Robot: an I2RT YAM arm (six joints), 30 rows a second.
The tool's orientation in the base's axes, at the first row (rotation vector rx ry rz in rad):
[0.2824 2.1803 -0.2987]
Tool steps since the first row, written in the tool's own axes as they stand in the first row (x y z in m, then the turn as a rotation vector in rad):
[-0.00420 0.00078 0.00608 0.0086 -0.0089 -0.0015]
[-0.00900 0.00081 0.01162 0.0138 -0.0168 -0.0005]
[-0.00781 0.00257 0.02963 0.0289 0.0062 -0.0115]
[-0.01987 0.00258 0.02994 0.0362 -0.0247 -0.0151]
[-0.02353 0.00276 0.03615 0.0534 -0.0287 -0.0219]
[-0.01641 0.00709 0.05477 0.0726 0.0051 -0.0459]
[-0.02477 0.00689 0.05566 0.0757 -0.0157 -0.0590]
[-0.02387 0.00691 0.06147 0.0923 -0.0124 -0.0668]
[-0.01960 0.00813 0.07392 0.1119 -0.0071 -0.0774]
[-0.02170 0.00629 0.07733 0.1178 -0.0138 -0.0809]
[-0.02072 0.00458 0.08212 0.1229 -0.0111 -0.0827]
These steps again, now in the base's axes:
[0.00726 -0.00156 -0.00017 -0.0088 -0.0071 -0.0051]
[0.01423 -0.00372 0.00053 -0.0135 -0.0144 -0.0090]
[0.02770 -0.00759 -0.01097 -0.0235 0.0122 -0.0175]
[0.03491 -0.00880 -0.00137 -0.0399 -0.0152 -0.0180]
[0.04177 -0.01092 -0.00199 -0.0562 -0.0153 -0.0276]
[0.05307 -0.01201 -0.01894 -0.0751 0.0260 -0.0331]
[0.05851 -0.01325 -0.01265 -0.0932 0.0107 -0.0258]
[0.06239 -0.01497 -0.01672 -0.1076 0.0178 -0.0351]
[0.06971 -0.01733 -0.02747 -0.1253 0.0280 -0.0455]
[0.07294 -0.02033 -0.02752 -0.1334 0.0233 -0.0475]
[0.07546 -0.02336 -0.03088 -0.1369 0.0269 -0.0509]

